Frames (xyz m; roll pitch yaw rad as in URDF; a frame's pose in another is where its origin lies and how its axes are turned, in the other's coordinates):
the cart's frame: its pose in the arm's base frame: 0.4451 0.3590 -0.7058 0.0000 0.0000 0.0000
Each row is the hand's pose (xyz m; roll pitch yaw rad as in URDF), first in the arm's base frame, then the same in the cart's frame.
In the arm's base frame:
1: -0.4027 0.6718 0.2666 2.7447 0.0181 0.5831
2: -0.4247 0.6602 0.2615 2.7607 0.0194 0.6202
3: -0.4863 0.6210 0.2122 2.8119 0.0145 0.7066
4: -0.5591 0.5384 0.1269 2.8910 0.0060 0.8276
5: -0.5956 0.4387 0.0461 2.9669 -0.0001 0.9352
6: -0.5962 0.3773 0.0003 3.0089 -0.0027 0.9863
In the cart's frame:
1: -0.8478 0.3128 0.9724 2.7447 0.0181 0.5831
2: -0.8698 0.3012 0.9673 2.7607 0.0194 0.6202
3: -0.9314 0.2620 0.9180 2.8119 0.0145 0.7066
4: -1.0042 0.1794 0.8327 2.8910 0.0060 0.8276
5: -1.0407 0.0797 0.7519 2.9669 -0.0001 0.9352
6: -1.0413 0.0183 0.7061 3.0089 -0.0027 0.9863

